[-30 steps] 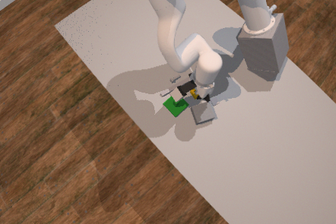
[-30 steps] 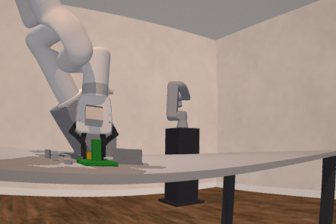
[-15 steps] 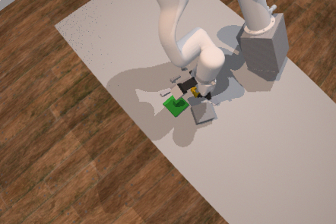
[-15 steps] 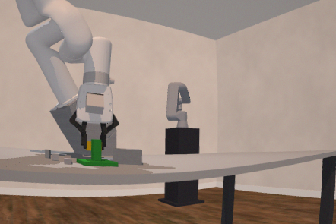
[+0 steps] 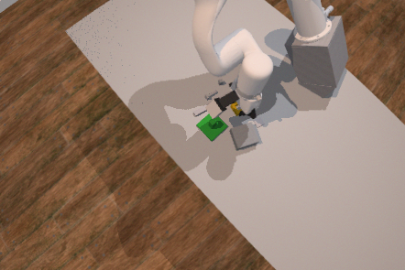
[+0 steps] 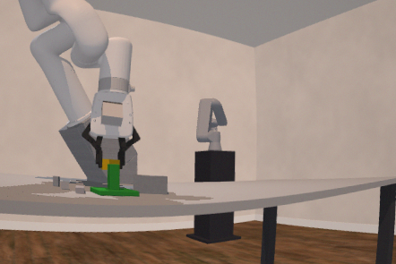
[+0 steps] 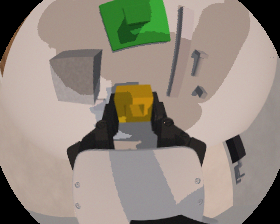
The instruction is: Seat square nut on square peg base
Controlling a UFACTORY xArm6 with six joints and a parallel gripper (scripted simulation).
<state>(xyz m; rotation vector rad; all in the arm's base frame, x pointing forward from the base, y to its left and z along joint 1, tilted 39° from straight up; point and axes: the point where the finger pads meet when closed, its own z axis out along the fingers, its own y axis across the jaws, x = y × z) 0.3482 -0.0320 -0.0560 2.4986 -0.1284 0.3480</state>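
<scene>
Right now my hand is 8 cm to the left of the grey bar, 6 cm above it and 4 cm short of it. Round my hand: grey block: 8 cm to the left, 5 cm below, 5 cm ahead.
</scene>
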